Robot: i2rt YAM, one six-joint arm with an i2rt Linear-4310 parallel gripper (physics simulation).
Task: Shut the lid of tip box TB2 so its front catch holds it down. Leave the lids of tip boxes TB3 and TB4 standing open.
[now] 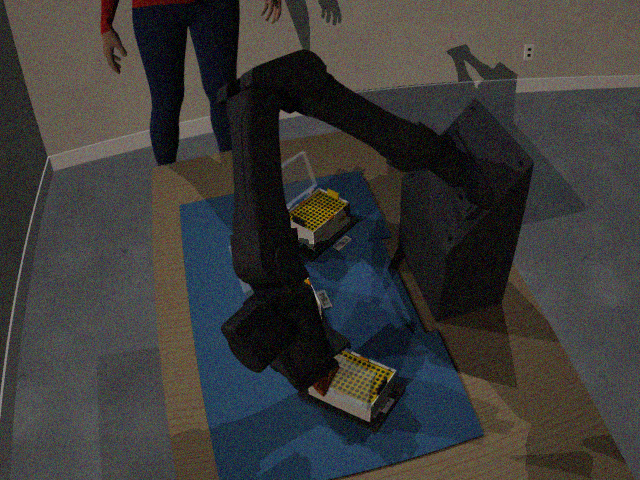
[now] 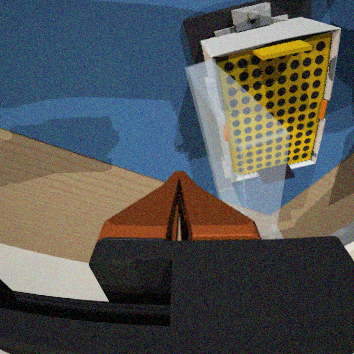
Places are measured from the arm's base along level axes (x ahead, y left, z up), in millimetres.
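Where they show: gripper, between the fingertips: [image 1: 322, 393] [image 2: 178, 178]; arm's base, origin of its link: [image 1: 460, 171].
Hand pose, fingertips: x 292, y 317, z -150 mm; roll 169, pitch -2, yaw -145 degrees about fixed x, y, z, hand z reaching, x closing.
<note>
Things, the pixels of their top centre, and the offset from my fingertips. "pt": a spot on its surface instead. Level surfaces: height alone.
- front tip box, a spot on its surface: [image 1: 364, 395] pt 62 mm back, 17 mm left, 5 mm up
- back tip box, centre of its top: [image 1: 316, 204] 44 mm back, 487 mm right, 30 mm down
- middle tip box, a spot on its surface: [image 1: 316, 298] pt 16 mm back, 238 mm right, 45 mm down
- grey bracket, a spot on its surface: [image 2: 252, 19] pt 2 mm back, 100 mm right, 89 mm down
- blue mat, height of its surface: 105 mm down
- wooden table, height of its surface: 108 mm down
The front tip box [image 1: 364, 395] [image 2: 300, 100] has white walls and a yellow, holed rack. Its clear lid [image 2: 202, 100] is tilted partway over the rack, not flat on it. My gripper [image 1: 323, 386] [image 2: 178, 178] is shut and empty, with its orange-brown tips at the lid side of this box; whether they touch the lid is unclear. A back tip box [image 1: 320, 209] has its clear lid [image 1: 313, 175] standing open. A middle tip box [image 1: 316, 298] is mostly hidden by the arm. The box labels are not legible, so I cannot tell which is TB2, TB3 or TB4.
A grey bracket [image 2: 252, 19] is at one short end of the front box. The boxes stand on a blue mat [image 1: 217, 361] [image 2: 60, 65] on a wooden table [image 1: 173, 310] [image 2: 75, 175]. My dark arm spans above the middle box. A person [image 1: 186, 67] stands behind the table.
</note>
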